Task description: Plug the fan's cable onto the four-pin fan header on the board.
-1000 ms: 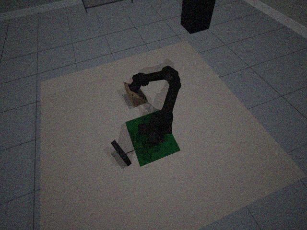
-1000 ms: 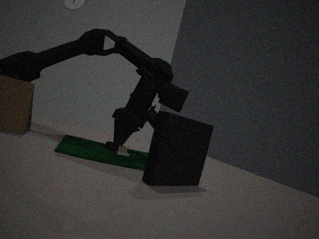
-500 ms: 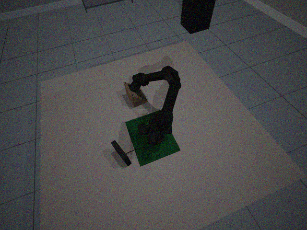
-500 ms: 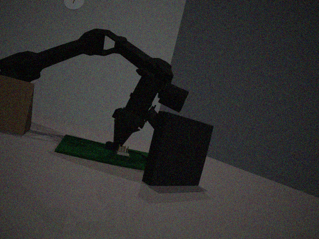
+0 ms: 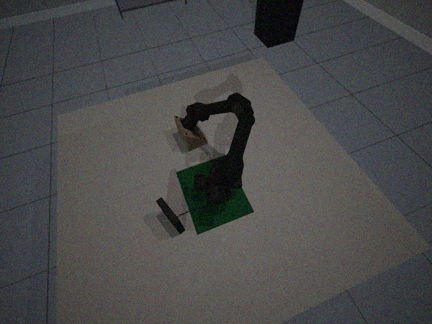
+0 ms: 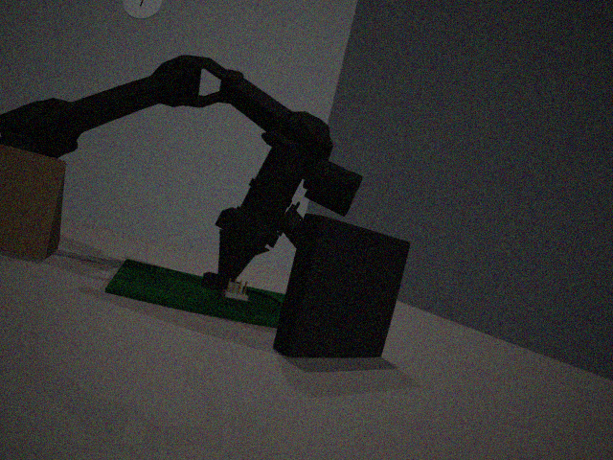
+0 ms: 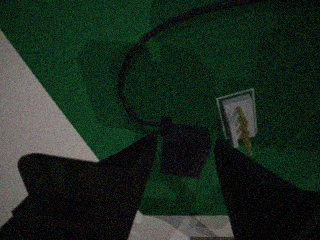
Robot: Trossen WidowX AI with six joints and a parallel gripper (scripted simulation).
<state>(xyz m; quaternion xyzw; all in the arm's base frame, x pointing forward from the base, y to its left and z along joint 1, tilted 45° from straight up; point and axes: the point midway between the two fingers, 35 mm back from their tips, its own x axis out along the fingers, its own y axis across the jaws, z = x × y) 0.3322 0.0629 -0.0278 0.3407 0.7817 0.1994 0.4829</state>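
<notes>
Now: the green board 30 mm to the right of my gripper tip, 20 mm below it and 10 mm ahead of it. The rest, counted from my gripper tip: white four-pin fan header (40 mm to the right, 10 mm below, 10 mm ahead); then black fan (210 mm to the right, 70 mm ahead, 50 mm above); then black plug (10 mm behind).
</notes>
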